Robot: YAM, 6 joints.
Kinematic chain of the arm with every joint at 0, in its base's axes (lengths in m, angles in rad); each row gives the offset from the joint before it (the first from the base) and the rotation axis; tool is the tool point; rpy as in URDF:
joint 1: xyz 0 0 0.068 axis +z
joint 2: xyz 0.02 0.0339 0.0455 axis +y
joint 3: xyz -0.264 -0.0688 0 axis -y
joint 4: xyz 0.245 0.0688 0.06 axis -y
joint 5: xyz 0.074 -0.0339 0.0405 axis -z
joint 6: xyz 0.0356 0 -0.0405 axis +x
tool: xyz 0 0 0 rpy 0 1.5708 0
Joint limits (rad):
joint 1: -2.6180..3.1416
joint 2: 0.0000..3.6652
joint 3: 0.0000..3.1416
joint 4: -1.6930..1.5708
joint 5: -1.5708..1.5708
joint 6: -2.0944..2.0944
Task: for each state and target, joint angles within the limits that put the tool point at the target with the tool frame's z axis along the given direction. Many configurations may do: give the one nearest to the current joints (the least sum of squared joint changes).
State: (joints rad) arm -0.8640 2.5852 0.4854 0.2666 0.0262 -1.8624
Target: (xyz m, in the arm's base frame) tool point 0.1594 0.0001 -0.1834 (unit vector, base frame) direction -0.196 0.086 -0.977
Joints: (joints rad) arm -0.0178 2.9812 0.7645 0.4464 -0.0826 -1.8624
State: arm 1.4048 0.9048 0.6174 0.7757 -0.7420 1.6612
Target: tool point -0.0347 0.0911 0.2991 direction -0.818 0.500 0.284
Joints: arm 1.6467 0.2705 0.3177 0.4217 -0.8912 1.6612
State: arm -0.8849 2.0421 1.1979 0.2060 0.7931 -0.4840
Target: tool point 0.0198 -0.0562 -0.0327 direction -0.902 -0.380 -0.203
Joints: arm -0.6878 2.7111 0.3811 -0.3925 1.0483 -0.4840
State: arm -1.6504 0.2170 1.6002 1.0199 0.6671 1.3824
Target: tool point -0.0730 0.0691 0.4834 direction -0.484 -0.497 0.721
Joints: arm -0.9995 0.1915 1.0248 0.5238 0.7416 1.3824
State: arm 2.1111 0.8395 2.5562 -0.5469 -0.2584 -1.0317
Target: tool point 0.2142 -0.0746 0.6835 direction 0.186 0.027 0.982
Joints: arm 2.7925 1.0598 2.7958 0.0018 0.0891 -1.0317
